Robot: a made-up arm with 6 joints.
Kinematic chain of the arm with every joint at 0, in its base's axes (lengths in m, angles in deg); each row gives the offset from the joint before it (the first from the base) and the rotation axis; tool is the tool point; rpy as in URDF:
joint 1: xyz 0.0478 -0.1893 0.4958 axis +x
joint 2: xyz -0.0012 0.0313 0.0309 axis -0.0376 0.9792 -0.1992
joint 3: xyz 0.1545 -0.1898 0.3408 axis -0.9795 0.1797 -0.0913
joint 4: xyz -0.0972 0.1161 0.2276 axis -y
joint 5: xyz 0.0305 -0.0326 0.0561 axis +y
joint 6: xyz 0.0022 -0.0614 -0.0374 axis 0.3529 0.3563 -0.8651
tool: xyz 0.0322 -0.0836 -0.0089 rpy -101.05 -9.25 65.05
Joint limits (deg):
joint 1: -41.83..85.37
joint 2: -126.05..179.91
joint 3: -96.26..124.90
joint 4: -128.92..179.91
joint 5: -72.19..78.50
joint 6: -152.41..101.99
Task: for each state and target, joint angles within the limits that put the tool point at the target. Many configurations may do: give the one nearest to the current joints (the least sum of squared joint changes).
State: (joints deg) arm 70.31 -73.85 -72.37 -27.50 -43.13 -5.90
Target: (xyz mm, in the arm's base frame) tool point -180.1 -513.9 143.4
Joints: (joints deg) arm 78.65 -88.74 -75.08 -37.84 -36.83 2.66
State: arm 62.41 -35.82 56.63 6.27 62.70 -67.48
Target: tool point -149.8 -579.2 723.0
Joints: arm 62.53 -47.49 63.01 3.85 66.56 -68.95
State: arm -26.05 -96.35 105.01 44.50 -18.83 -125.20
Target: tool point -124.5 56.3 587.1
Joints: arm -33.51 -76.10 104.88 38.13 -17.16 -118.12
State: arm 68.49 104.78 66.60 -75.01 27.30 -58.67
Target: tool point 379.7 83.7 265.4
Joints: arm 85.37 116.44 42.45 -43.93 9.32 -52.14
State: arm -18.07 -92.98 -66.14 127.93 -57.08 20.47
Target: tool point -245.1 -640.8 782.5
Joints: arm -19.31 -88.38 -58.83 109.80 -59.27 27.13
